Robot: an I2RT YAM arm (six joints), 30 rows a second.
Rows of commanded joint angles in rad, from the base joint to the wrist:
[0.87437, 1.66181, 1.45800, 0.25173, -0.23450, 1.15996]
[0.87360, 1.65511, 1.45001, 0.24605, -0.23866, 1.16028]
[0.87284, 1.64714, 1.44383, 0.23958, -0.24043, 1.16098]
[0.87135, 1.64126, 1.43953, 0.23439, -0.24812, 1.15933]
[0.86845, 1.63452, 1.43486, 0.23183, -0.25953, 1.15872]
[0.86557, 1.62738, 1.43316, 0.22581, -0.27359, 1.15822]
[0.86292, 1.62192, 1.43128, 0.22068, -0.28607, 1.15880]
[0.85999, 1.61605, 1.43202, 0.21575, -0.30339, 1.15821]
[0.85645, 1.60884, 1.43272, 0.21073, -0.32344, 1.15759]
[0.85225, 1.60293, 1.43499, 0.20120, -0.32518, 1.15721]
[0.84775, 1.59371, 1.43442, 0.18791, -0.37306, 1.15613]
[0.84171, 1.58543, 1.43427, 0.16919, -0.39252, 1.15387]
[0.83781, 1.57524, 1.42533, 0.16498, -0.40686, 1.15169]
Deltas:
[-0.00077, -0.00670, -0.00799, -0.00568, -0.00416, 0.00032]
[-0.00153, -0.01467, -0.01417, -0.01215, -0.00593, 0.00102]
[-0.00302, -0.02055, -0.01847, -0.01734, -0.01362, -0.00063]
[-0.00592, -0.02729, -0.02314, -0.01990, -0.02503, -0.00124]
[-0.00880, -0.03443, -0.02484, -0.02592, -0.03909, -0.00174]
[-0.01145, -0.03989, -0.02672, -0.03105, -0.05157, -0.00116]
[-0.01438, -0.04576, -0.02598, -0.03598, -0.06889, -0.00175]
[-0.01792, -0.05297, -0.02528, -0.04100, -0.08894, -0.00237]
[-0.02212, -0.05888, -0.02301, -0.05053, -0.09068, -0.00275]
[-0.02662, -0.06810, -0.02358, -0.06382, -0.13856, -0.00383]
[-0.03266, -0.07638, -0.02373, -0.08254, -0.15802, -0.00609]
[-0.03656, -0.08657, -0.03267, -0.08675, -0.17236, -0.00827]

